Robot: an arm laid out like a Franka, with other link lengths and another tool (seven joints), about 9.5 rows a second.
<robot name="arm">
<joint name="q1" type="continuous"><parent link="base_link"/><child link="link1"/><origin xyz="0 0 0.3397" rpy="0 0 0"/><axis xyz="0 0 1"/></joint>
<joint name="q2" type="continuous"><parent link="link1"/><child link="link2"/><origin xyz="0 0 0" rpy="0 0 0"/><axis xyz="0 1 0"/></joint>
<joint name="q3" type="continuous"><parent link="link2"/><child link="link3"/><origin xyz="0 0 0.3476" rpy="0 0 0"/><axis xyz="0 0 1"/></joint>
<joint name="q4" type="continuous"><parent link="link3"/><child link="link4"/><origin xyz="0.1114 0 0" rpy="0 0 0"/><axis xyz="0 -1 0"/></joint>
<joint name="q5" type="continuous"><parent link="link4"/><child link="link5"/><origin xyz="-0.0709 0 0.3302" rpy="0 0 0"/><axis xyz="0 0 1"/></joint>
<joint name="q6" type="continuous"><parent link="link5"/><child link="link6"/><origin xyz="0 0 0" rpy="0 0 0"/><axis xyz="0 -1 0"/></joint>
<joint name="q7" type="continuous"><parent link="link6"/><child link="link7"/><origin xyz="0.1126 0 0" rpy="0 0 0"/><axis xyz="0 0 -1"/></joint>
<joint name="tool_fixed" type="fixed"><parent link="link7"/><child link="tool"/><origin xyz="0.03 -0.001 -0.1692" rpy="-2.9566 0 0.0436"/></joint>
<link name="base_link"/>
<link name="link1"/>
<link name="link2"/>
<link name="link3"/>
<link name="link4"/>
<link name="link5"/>
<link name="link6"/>
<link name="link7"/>
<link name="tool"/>
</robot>
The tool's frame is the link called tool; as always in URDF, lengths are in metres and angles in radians. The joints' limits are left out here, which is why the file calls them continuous.
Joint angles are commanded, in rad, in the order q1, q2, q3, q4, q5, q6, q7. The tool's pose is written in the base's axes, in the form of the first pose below.
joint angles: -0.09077, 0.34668, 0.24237, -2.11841, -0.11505, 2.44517, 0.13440
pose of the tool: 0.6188 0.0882 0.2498 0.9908 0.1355 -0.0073 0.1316 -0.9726 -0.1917
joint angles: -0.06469, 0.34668, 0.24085, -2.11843, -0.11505, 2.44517, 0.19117
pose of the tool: 0.6165 0.1017 0.2497 0.9946 0.1036 -0.0078 0.1002 -0.9765 -0.1908
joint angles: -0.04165, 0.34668, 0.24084, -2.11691, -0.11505, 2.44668, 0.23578
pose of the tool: 0.6148 0.1146 0.2505 0.9966 0.0820 -0.0051 0.0795 -0.9784 -0.1909
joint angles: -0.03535, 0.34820, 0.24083, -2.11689, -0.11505, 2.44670, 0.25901
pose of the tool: 0.6140 0.1178 0.2496 0.9979 0.0651 -0.0068 0.0626 -0.9796 -0.1909
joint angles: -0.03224, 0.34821, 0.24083, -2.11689, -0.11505, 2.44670, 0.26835
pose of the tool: 0.6136 0.1194 0.2496 0.9982 0.0589 -0.0069 0.0565 -0.9800 -0.1908
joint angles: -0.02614, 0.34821, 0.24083, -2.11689, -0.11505, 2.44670, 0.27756
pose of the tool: 0.6129 0.1229 0.2496 0.9984 0.0558 -0.0069 0.0534 -0.9802 -0.1908
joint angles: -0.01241, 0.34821, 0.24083, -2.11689, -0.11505, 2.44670, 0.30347
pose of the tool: 0.6111 0.1305 0.2496 0.9990 0.0436 -0.0071 0.0414 -0.9808 -0.1906
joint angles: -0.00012, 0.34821, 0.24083, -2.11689, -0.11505, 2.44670, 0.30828
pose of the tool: 0.6094 0.1379 0.2496 0.9987 0.0511 -0.0071 0.0488 -0.9805 -0.1906
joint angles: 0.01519, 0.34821, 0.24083, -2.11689, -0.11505, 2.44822, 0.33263
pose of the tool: 0.6075 0.1465 0.2498 0.9991 0.0420 -0.0058 0.0401 -0.9808 -0.1908
